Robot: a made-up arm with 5 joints.
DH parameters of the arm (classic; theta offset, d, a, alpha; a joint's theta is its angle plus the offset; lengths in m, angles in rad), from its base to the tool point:
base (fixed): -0.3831 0 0.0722 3.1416
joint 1: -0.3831 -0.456 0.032 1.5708
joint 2: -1.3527 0 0.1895 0
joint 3: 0.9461 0 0.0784 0
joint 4: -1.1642 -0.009 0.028 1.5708
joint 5: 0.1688 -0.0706 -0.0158 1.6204
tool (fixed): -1.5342 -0.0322 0 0
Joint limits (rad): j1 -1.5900..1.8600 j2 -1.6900..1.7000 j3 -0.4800..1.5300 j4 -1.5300..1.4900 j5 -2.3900..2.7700
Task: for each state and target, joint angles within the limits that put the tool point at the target. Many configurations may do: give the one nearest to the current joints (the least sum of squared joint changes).
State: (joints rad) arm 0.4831 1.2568 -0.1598 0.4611 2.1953
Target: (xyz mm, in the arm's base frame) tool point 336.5 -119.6 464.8
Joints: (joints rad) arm 0.1860 0.7637 0.0248 0.6722 2.0591
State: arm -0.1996 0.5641 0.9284 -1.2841 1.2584
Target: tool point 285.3 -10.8 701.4
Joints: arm -0.1688 0.1597 0.0969 -1.3218 1.2787
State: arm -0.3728 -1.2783 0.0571 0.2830 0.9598
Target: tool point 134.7 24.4 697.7
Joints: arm -0.7046 -0.5864 0.1472 0.2401 0.8256
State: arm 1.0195 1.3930 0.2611 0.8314 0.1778
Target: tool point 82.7 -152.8 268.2
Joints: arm 1.6595 1.7000 0.6989 0.3810 -0.6598
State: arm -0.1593 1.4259 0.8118 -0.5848 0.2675
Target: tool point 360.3 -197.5 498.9
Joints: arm 0.5694 0.8877 0.0209 -0.8309 0.2282
